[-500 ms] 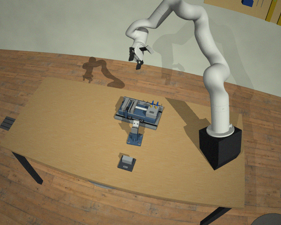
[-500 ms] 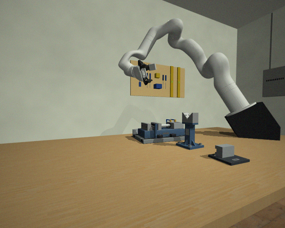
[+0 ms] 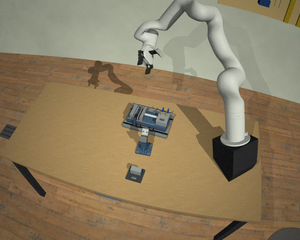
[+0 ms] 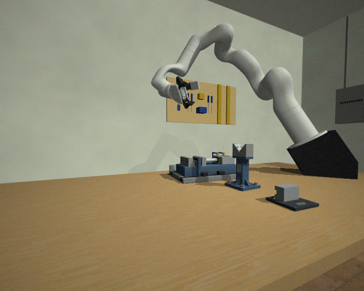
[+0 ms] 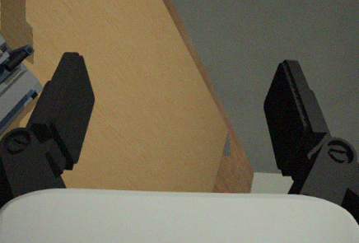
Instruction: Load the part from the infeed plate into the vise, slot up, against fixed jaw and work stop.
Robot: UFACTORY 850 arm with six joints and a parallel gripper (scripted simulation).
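Right now the grey block is 44 cm to the left of my hand, 37 cm below it and 12 cm behind it. The rest, counted from my hand: grey fixed jaw (32 cm below, 6 cm to the left, 4 cm ahead); white cylinder rod (32 cm below, 8 cm behind, 6 cm to the left); black work stop rod (30 cm below, 11 cm to the left, 1 cm ahead).
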